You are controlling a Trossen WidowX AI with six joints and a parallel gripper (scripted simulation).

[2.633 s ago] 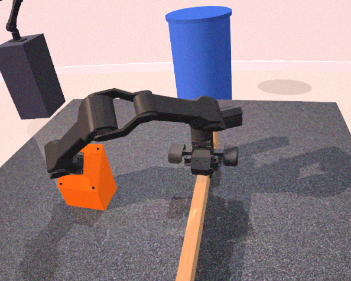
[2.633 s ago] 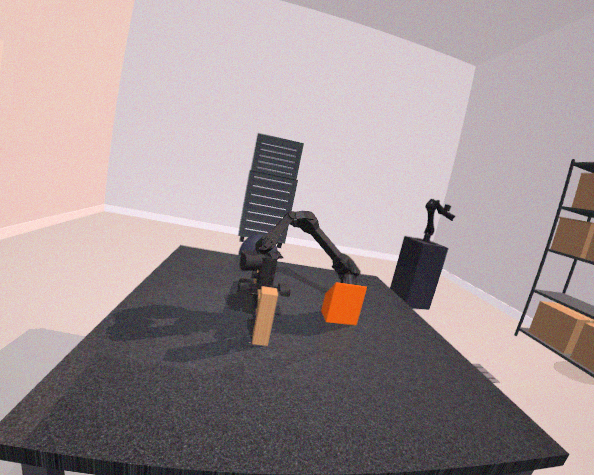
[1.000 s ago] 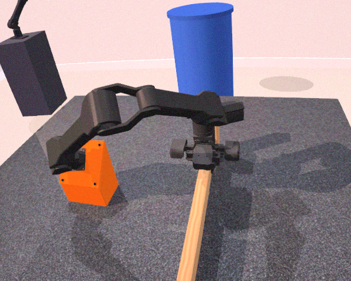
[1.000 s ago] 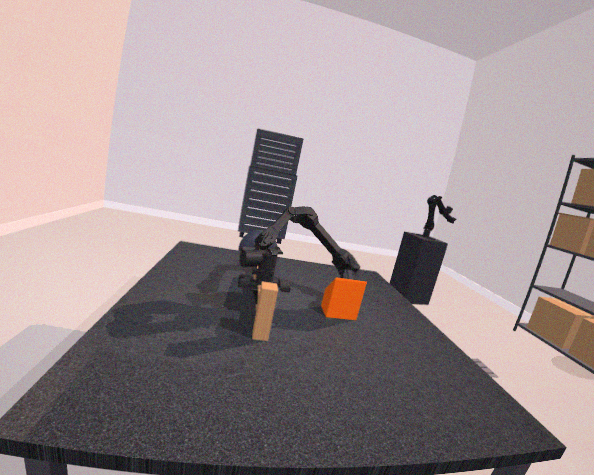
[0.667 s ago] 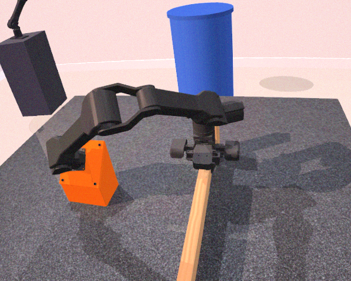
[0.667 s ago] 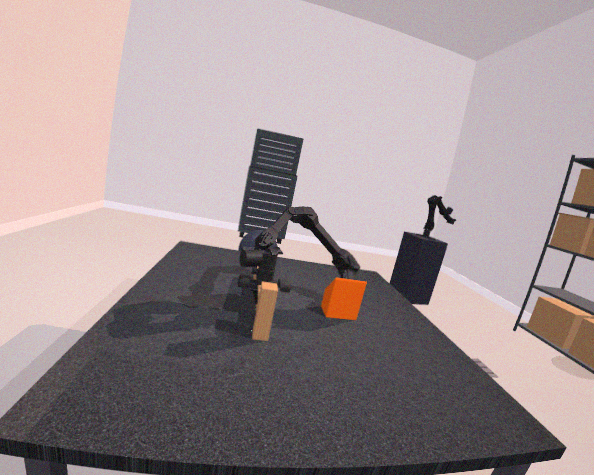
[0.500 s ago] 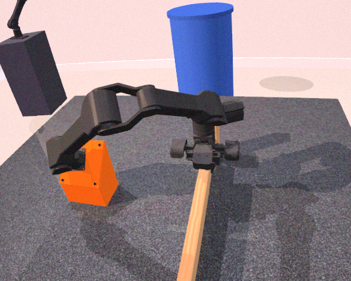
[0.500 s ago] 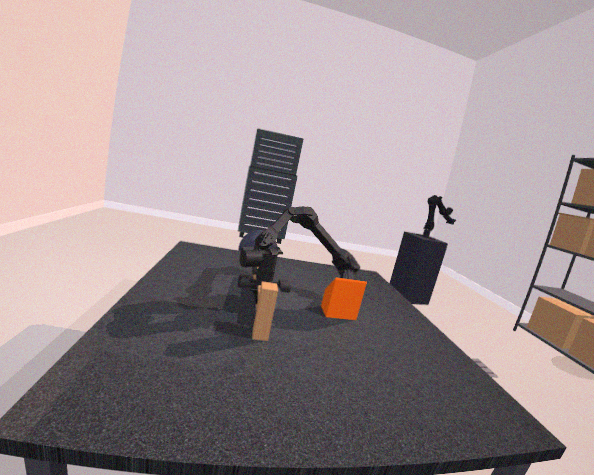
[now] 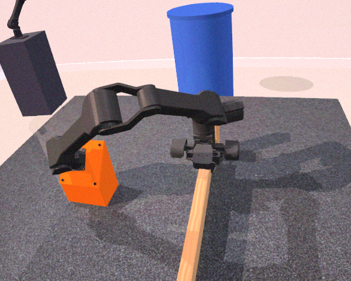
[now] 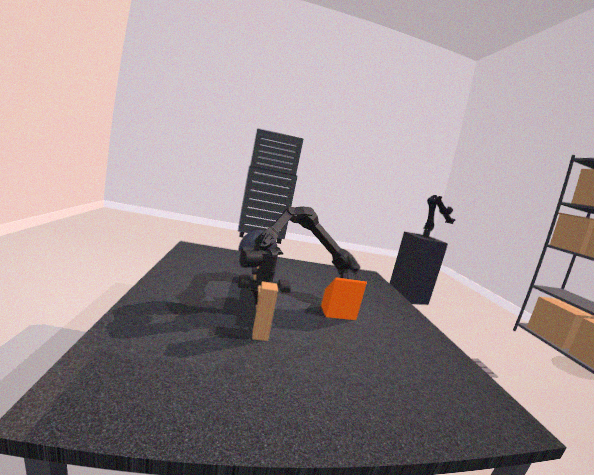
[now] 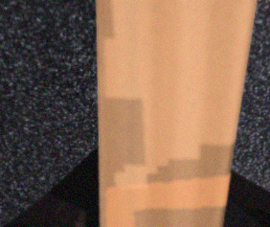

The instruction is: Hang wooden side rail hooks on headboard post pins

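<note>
The wooden headboard post lies 10 mm ahead of my gripper tip, 130 mm to the left of it and 40 mm above it.
</note>
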